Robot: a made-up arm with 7 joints.
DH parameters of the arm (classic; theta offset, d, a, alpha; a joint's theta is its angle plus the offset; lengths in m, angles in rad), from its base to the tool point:
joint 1: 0 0.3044 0 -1.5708
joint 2: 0 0 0 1.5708
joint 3: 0 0.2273 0.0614 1.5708
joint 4: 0 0 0.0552 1.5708
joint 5: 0 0.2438 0 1.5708
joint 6: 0 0 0.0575 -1.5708
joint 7: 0 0.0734 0 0
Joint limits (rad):
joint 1: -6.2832..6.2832
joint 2: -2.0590..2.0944
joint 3: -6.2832..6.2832
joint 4: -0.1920..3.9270
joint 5: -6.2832..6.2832
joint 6: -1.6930..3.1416
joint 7: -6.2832..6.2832
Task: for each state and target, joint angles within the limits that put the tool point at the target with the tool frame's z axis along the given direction. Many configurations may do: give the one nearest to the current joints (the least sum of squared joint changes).
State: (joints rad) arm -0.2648 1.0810 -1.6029 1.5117 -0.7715 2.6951 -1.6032
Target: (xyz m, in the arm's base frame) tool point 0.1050 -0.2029 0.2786 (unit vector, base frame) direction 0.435 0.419 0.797
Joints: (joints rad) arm -0.1522 1.0996 -0.8673 0.7377 -0.9899 3.0167 -1.6032
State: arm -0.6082 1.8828 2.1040 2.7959 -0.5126 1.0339 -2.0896
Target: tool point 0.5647 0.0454 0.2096 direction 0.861 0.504 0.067
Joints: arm -0.0061 1.8324 2.2836 2.8688 -0.3359 0.3604 -2.0896
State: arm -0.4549 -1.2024 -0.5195 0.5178 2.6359 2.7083 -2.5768
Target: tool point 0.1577 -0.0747 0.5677 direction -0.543 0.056 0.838
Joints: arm 0.0837 -0.6631 -0.3708 0.5376 2.9130 2.5413 -2.5768
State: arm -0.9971 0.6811 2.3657 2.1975 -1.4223 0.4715 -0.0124
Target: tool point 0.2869 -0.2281 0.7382 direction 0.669 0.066 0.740
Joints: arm -0.9181 1.0829 2.6017 2.4076 -1.2219 0.2577 -0.0124
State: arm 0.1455 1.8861 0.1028 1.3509 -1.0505 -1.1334 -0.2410
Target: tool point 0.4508 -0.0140 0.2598 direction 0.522 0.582 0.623
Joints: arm -0.2525 1.4100 0.2856 2.2992 -0.9687 -1.5209 -0.2410
